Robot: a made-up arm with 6 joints.
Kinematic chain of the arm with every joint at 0, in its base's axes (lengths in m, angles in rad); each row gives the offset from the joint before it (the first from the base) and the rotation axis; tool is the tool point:
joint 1: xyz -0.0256 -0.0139 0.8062 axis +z
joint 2: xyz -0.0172 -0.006 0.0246 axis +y
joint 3: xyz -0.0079 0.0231 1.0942 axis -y
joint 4: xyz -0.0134 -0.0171 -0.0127 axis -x
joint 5: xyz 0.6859 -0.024 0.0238 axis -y
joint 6: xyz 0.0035 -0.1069 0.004 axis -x
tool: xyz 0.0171 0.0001 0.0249
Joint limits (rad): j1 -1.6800..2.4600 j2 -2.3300..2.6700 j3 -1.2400..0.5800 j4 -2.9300..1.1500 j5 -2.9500..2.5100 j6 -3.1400..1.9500
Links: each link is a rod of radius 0.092 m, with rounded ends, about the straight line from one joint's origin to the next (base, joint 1, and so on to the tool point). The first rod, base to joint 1, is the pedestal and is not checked.
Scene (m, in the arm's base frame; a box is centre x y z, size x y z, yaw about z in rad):
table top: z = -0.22
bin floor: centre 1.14 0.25 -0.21 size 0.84 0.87 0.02 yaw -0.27
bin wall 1: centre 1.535 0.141 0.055 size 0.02 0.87 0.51 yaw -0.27
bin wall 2: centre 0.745 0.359 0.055 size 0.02 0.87 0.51 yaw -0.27
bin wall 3: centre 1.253 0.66 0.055 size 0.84 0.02 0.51 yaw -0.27
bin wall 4: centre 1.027 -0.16 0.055 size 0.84 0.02 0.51 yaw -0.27
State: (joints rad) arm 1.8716 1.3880 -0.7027 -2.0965 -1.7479 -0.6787
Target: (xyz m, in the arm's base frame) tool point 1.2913 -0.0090 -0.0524
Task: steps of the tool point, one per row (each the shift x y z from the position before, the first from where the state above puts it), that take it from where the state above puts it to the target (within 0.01 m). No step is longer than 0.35 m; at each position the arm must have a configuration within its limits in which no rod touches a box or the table.
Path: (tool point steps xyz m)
1: 0.1807 0.1043 -0.0273
2: 0.2211 0.0623 -0.0229
3: 0.2519 0.0064 -0.0123
4: 0.2668 -0.0628 0.0047
5: 0.2593 -0.1409 0.0271
6: 0.2239 -0.2199 0.0525
7: 0.1596 -0.2888 0.0786
8: 0.0471 0.0051 -0.3259
9: -0.0471 -0.0051 -0.3328

